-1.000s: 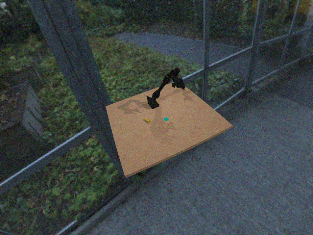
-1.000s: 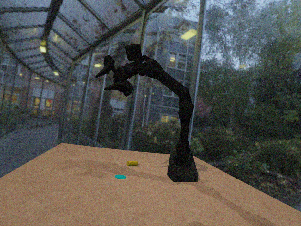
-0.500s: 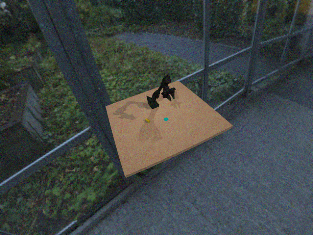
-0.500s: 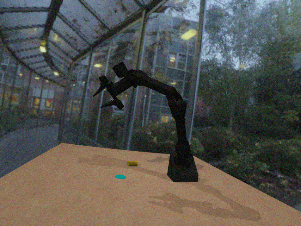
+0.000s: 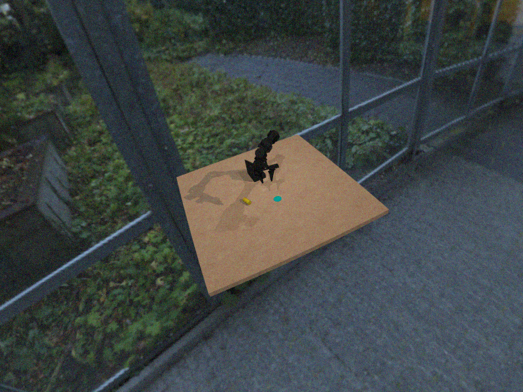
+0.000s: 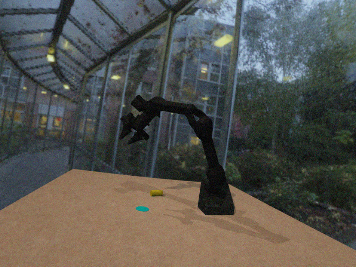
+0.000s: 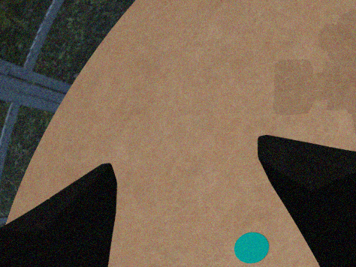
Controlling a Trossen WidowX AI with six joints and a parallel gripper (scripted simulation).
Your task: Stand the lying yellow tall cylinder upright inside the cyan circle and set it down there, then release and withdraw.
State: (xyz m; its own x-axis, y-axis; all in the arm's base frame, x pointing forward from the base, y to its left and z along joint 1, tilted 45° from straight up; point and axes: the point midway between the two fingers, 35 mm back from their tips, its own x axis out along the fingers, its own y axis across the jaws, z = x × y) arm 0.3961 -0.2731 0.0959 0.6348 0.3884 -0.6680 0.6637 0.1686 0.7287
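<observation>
Right now my gripper tip is 22 cm past the yellow tall cylinder, 8 cm to the left of it and 27 cm above it. Also, from my gripper tip: cyan circle 11 cm behind, 12 cm to the left, 29 cm below.
</observation>
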